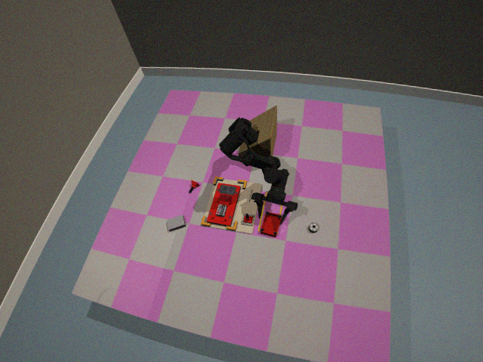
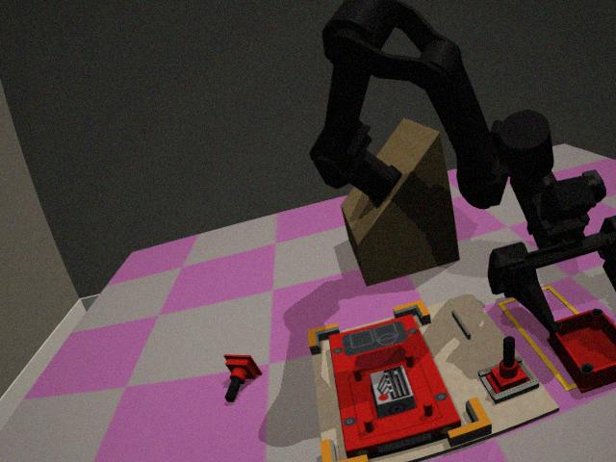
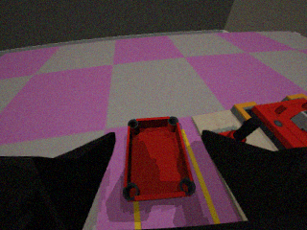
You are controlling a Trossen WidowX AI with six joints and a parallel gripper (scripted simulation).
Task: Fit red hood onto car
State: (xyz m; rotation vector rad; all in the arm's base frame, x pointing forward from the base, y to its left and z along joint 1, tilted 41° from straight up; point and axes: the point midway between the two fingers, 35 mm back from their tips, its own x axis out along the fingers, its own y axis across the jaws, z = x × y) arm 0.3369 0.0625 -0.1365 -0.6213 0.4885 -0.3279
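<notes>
Now: gripper tip 40 mm above the red hood.
</notes>
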